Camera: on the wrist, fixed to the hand. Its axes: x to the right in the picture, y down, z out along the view.
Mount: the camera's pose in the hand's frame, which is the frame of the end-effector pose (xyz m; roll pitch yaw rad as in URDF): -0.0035 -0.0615 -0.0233 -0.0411 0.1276 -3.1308
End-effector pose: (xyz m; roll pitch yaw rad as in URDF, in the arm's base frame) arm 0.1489 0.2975 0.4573 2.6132 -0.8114 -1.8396
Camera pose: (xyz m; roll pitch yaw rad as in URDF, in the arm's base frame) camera 0.2100 0.2750 0.4473 -2.7214 0.7041 1.2055
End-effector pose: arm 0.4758 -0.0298 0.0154 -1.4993 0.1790 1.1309
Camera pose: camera 0.5039 -0.0351 0.0747 1.4343 -0.1791 -1.8806
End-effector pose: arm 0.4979 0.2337 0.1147 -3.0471 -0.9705 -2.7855
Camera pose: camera 0.5428 0.1874 0.1282 3.0069 0.8425 0.3581
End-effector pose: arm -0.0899 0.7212 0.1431 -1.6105 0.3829 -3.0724
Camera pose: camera -0.1114 0.7406 0.2023 1.5164 -0.3954 0.2070
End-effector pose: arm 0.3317 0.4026 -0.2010 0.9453 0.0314 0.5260
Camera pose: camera 0.3355 0.3850 -0.2644 -0.9881 0.0520 -2.7128
